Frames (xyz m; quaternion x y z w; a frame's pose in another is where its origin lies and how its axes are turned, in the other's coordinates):
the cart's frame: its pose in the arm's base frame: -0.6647 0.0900 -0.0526 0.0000 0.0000 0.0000 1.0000
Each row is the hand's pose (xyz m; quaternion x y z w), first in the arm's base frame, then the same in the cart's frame.
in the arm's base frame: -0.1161 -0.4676 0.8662 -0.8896 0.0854 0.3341 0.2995
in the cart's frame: 0.5486 -0.5576 0.9188 -0.8896 0.0854 0.3341 0.2995
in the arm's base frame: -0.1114 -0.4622 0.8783 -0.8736 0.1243 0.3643 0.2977
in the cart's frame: 0.5533 -0.5522 0.9309 -0.8736 0.1243 0.3643 0.2977
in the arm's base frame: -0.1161 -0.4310 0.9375 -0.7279 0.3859 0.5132 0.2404
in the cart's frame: 0.5486 -0.5210 0.9901 -0.7279 0.3859 0.5132 0.2404
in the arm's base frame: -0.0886 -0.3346 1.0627 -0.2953 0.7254 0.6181 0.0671
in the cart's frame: 0.5761 -0.4246 1.1153 -0.2953 0.7254 0.6181 0.0671
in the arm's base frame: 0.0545 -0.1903 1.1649 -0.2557 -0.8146 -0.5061 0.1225
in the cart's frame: 0.7192 -0.2803 1.2175 -0.2557 -0.8146 -0.5061 0.1225
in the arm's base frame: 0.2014 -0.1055 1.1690 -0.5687 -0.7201 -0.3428 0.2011
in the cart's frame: 0.8661 -0.1955 1.2216 -0.5687 -0.7201 -0.3428 0.2011
